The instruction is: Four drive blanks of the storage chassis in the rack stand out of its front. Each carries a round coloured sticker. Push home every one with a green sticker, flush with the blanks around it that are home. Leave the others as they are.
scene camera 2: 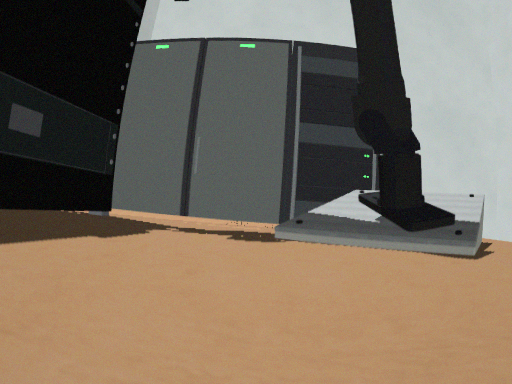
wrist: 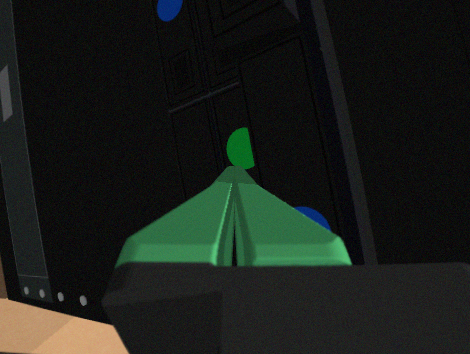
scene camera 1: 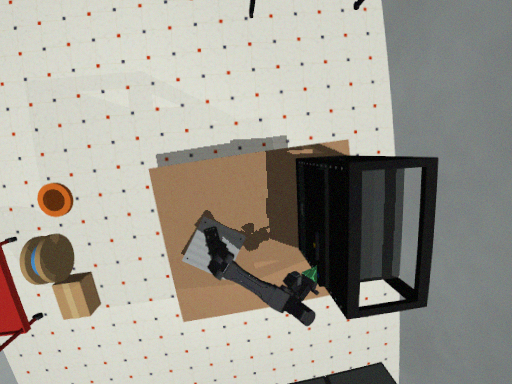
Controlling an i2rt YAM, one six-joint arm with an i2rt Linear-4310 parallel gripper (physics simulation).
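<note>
The black rack (scene camera 1: 353, 240) stands at the right in the first scene view. Dark drive blanks of its chassis fill the middle of the wrist view. A green sticker (wrist: 241, 148) shows just beyond my fingertips, its right side cut off by the edge of the neighbouring blank. One blue sticker (wrist: 169, 8) is at the top, and another blue sticker (wrist: 314, 217) is partly hidden behind my right finger. My gripper (scene camera 1: 316, 272) (wrist: 234, 177) is shut and empty, its green fingertips close to the chassis front. Whether they touch the green-stickered blank I cannot tell.
The arm's base plate (scene camera 1: 195, 255) (scene camera 2: 350, 239) stands on the brown mat (scene camera 1: 220, 185) (scene camera 2: 250, 310). A rack panel with a grey label (scene camera 2: 26, 120) is at the left. An orange ring (scene camera 1: 42, 205), a spool and a cardboard box (scene camera 1: 80, 296) stand farther left.
</note>
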